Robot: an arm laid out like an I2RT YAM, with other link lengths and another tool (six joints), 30 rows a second.
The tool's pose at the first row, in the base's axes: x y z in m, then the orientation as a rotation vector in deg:
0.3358 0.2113 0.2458 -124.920 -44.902 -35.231
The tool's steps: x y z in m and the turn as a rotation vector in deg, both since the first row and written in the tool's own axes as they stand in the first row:
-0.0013 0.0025 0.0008 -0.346 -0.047 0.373
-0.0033 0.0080 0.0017 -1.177 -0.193 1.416
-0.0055 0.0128 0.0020 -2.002 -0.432 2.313
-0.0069 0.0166 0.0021 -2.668 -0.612 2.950
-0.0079 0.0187 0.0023 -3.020 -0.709 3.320
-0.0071 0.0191 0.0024 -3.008 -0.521 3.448
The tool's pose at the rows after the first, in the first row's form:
0.3368 0.2101 0.2433 -125.355 -44.451 -35.172
0.3393 0.2071 0.2389 -126.449 -43.211 -34.920
0.3411 0.2039 0.2351 -127.535 -42.178 -34.635
0.3428 0.2014 0.2324 -128.380 -41.430 -34.461
0.3436 0.2001 0.2306 -128.834 -40.996 -34.348
0.3444 0.2002 0.2309 -128.765 -40.753 -34.475

